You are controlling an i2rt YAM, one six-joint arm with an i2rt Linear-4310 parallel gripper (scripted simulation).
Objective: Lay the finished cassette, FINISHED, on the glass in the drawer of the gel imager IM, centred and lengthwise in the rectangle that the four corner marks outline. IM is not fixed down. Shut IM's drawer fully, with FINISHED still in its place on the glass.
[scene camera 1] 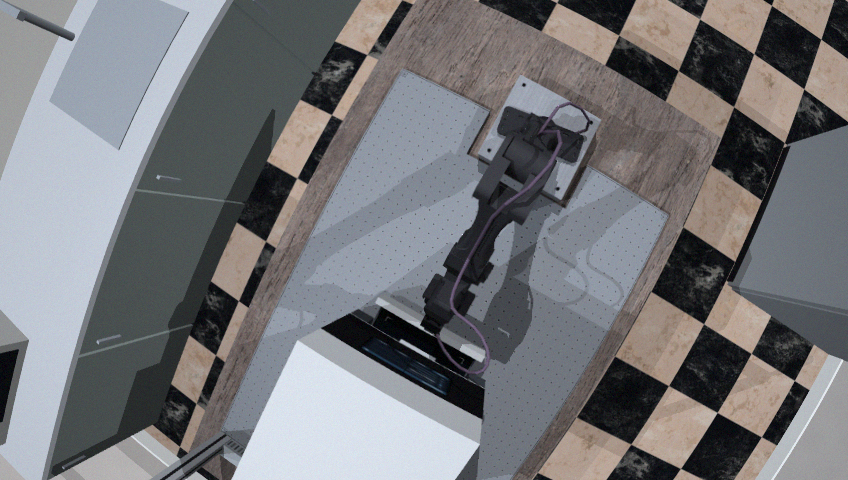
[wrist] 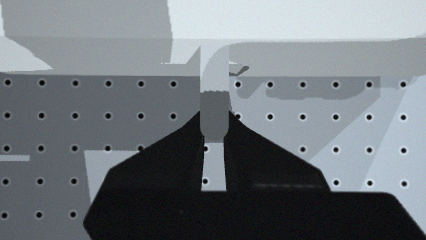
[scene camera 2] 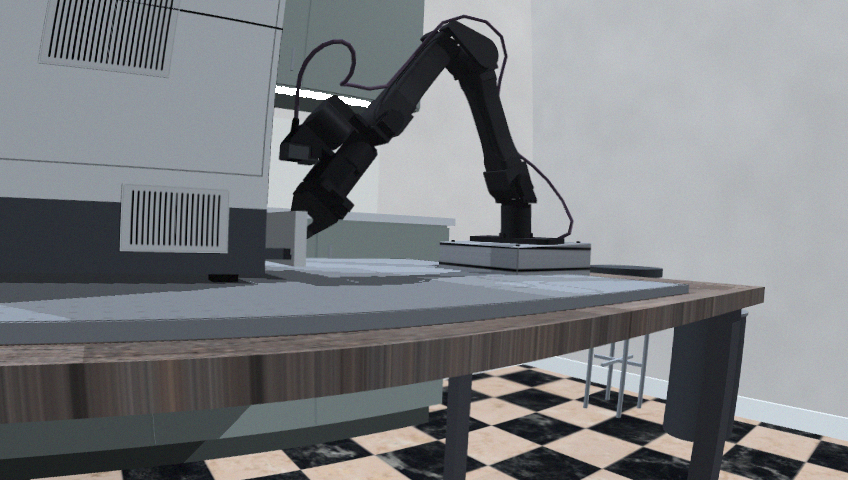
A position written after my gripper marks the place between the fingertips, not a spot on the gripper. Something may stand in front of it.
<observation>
I see my gripper [scene camera 2: 289,243] and a gel imager IM [scene camera 2: 142,142].
The gel imager IM also shows in scene camera 1 [scene camera 1: 349,394]. My gripper is seen too in the wrist view [wrist: 214,119].
</observation>
